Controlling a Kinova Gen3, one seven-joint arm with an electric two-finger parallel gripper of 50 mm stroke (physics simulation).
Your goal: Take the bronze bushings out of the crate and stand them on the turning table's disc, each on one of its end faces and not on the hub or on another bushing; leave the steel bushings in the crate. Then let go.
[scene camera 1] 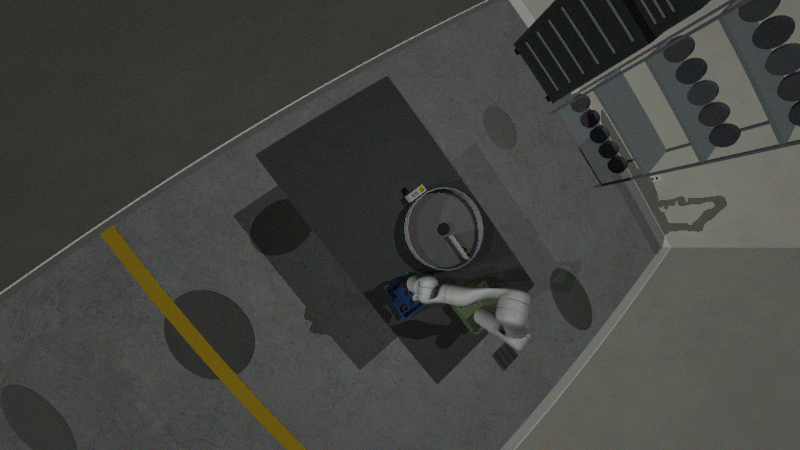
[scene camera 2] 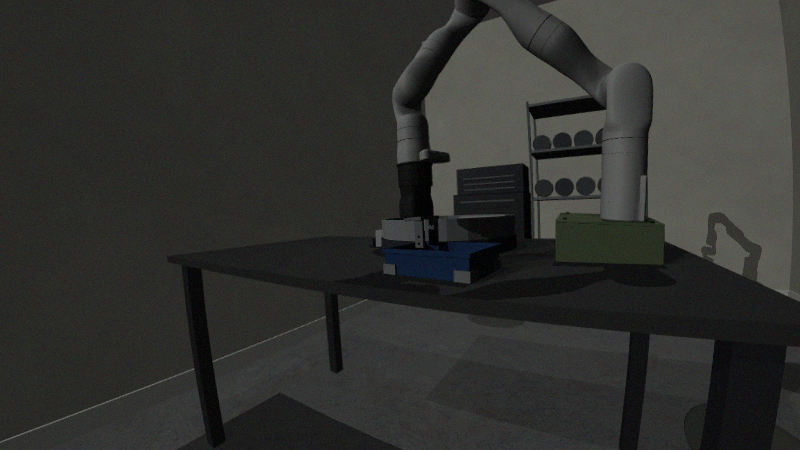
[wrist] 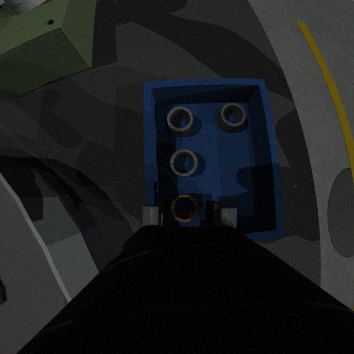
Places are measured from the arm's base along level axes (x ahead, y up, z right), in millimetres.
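Where they show: gripper, between the fingertips: (scene camera 2: pixel 427 246) (wrist: pixel 186 209); arm's base, origin of its link: (scene camera 1: pixel 481 315) (scene camera 2: pixel 621 218).
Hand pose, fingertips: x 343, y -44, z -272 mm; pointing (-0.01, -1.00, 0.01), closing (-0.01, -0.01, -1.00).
Each offset is from my fingertips to the centre of the thing. "pt": to the spot under its first point.
The blue crate {dy -18, dx -58, dz -27 mm} (scene camera 1: pixel 393 305) (scene camera 2: pixel 425 264) (wrist: pixel 273 150) stands beside the turning table. In the wrist view a bronze bushing {dy -26, dx +0, dz +3 mm} (wrist: pixel 185 220) stands at the crate's near end. Steel bushings {dy -26, dx -108, dz +11 mm} (wrist: pixel 169 119) {dy -26, dx -116, dz -55 mm} (wrist: pixel 222 115) {dy -26, dx -53, dz +5 mm} (wrist: pixel 172 163) stand farther up the crate. My gripper (scene camera 2: pixel 429 241) (wrist: pixel 186 209) is open, pointing down at the crate, with one finger on each side of the bronze bushing and not gripping it; the arm hides it from above. On the turning table's disc {dy +9, dx +152, dz +304 mm} (scene camera 1: pixel 425 240), small bronze-brown shapes {dy +22, dx -29, dz +359 mm} (scene camera 1: pixel 468 252) show beside the light bar, too small to tell apart. The dark hub {dy +14, dx +152, dz +304 mm} (scene camera 1: pixel 443 228) is bare.
The turning table's raised rim {pt dy +30, dx +214, dz +104 mm} (scene camera 1: pixel 406 235) stands close to the crate. The light bar {pt dy +22, dx +47, dz +320 mm} (scene camera 1: pixel 455 245) lies from near the hub toward the rim. The green base block (scene camera 1: pixel 464 316) (scene camera 2: pixel 609 240) (wrist: pixel 45 50) is on the crate's other side. A small labelled box {pt dy +15, dx +381, dz +249 mm} (scene camera 1: pixel 415 193) adjoins the rim.
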